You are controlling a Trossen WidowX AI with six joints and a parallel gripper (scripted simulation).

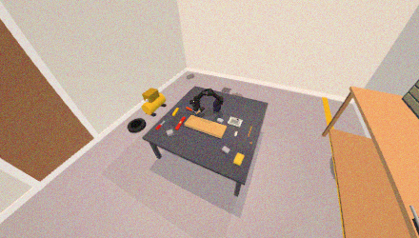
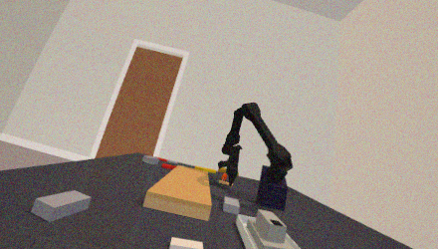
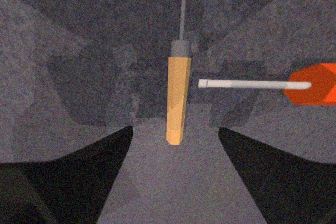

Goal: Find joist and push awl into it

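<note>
Now: gripper tip 6 cm short of the awl and 1 cm to the left of it. Round my gripper tip: orange-handled screwdriver (4 cm ahead, 9 cm to the right); yellow bar (17 cm ahead, 30 cm to the right); red bar (32 cm ahead, 8 cm to the right, 1 cm above).
</note>
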